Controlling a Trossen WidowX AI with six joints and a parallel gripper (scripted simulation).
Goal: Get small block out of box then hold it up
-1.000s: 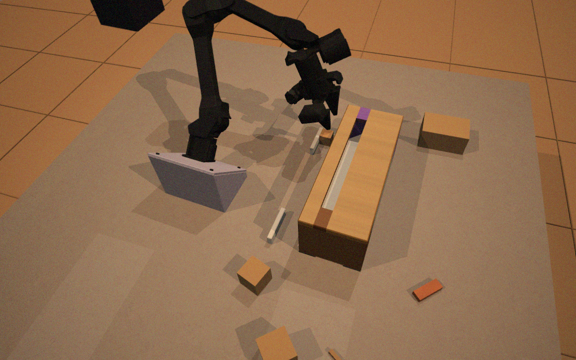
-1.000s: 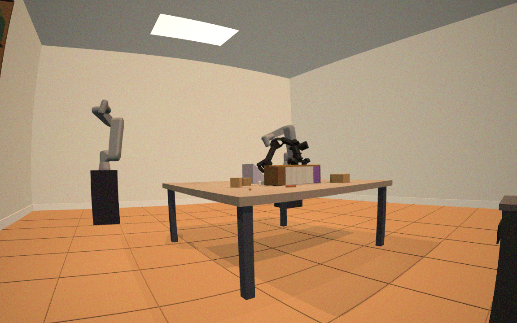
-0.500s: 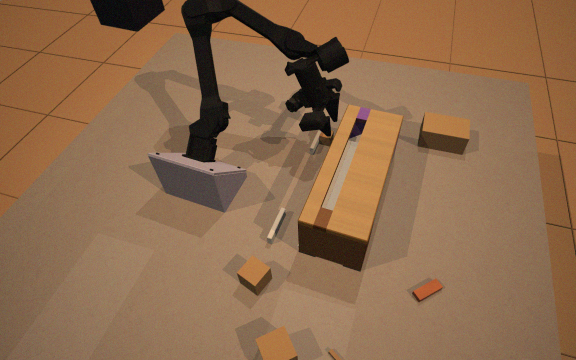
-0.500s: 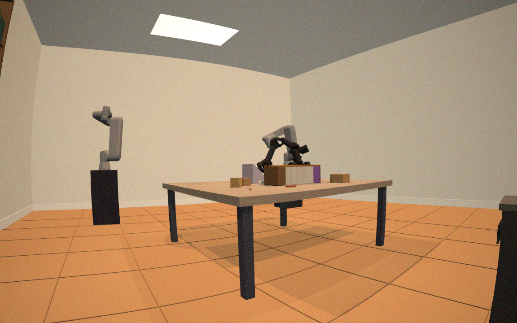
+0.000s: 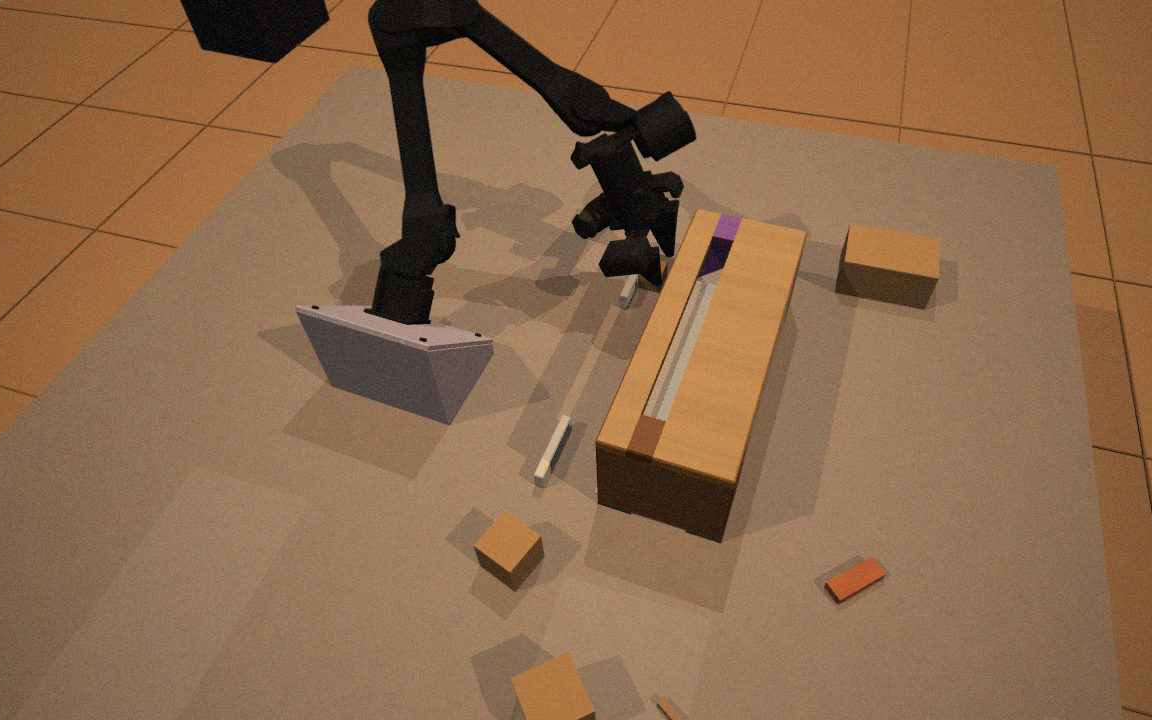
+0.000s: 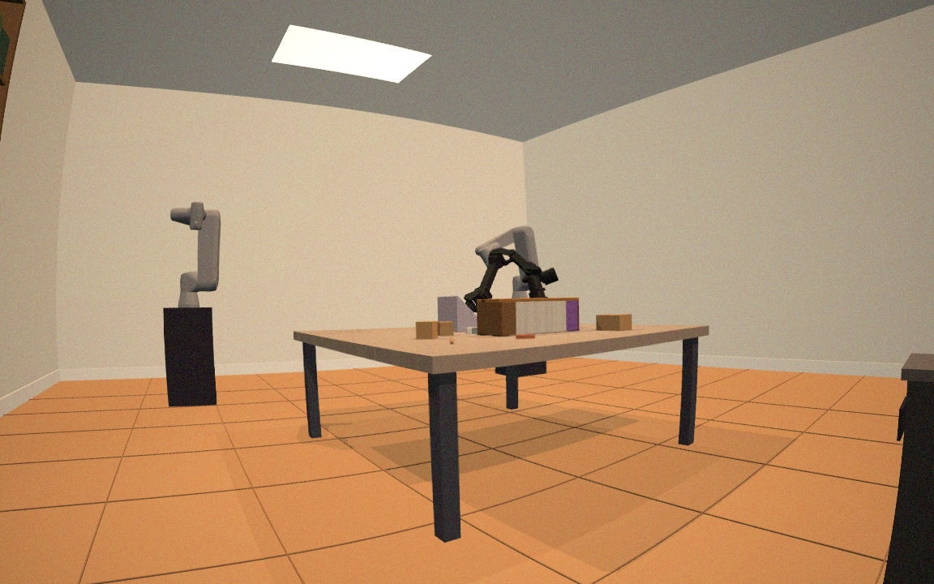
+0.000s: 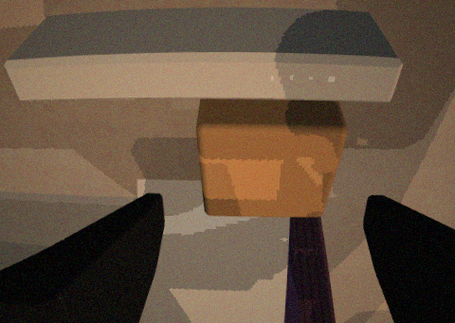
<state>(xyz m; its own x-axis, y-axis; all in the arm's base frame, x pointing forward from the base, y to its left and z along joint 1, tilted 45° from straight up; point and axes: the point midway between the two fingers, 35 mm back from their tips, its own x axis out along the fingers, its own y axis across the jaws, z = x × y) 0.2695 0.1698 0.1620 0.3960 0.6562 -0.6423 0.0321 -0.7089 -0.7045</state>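
Right now my gripper tip is 20 mm past the orange block and 10 mm above it. From my gripper tip the other things lie so: long wooden box: 160 mm to the right, 70 mm ahead, 30 mm above; then flat orange piece: 350 mm to the right, 330 mm ahead, 20 mm below.
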